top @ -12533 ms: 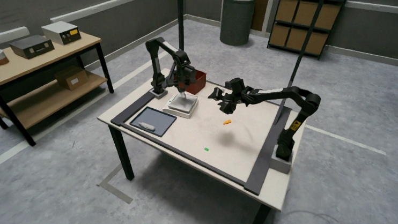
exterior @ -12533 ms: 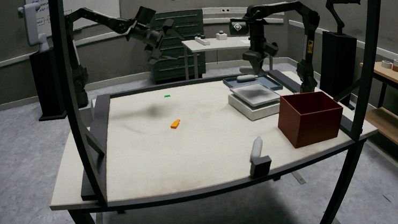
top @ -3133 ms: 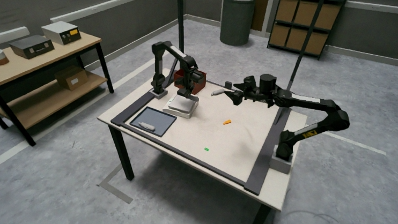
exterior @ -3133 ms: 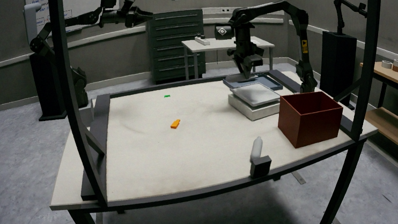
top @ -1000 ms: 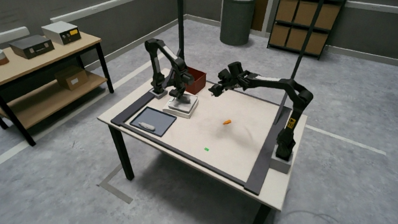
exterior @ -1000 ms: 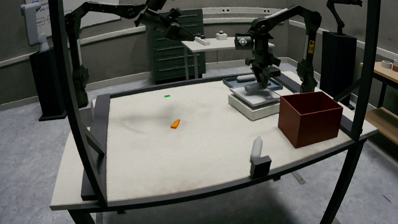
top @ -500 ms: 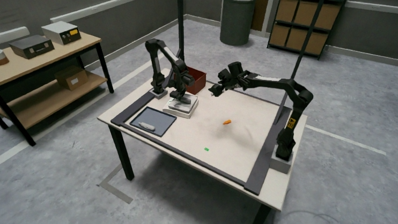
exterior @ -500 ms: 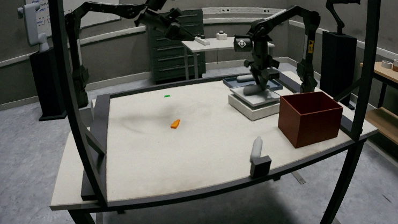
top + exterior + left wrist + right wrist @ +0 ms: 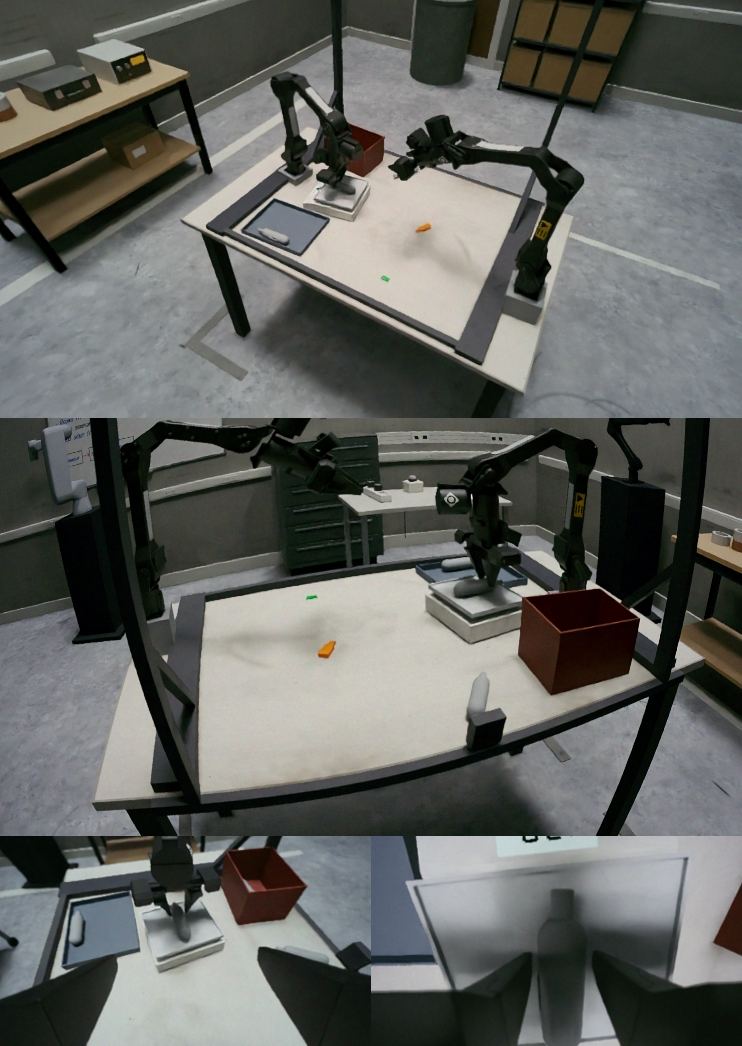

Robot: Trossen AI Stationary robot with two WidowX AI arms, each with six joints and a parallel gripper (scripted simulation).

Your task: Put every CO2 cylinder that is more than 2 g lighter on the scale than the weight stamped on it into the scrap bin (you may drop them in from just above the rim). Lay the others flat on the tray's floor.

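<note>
Right now my right hand is 24 cm past the red scrap bin, 12 cm to the left of it and 8 cm above it. From my right hand the other things lie so: small green piece: 37 cm to the left, 18 cm ahead, 11 cm below; blue-grey tray: 23 cm ahead, 10 cm below, 3 cm to the right; small orange piece: 34 cm to the left, 11 cm below, 8 cm behind.
</note>
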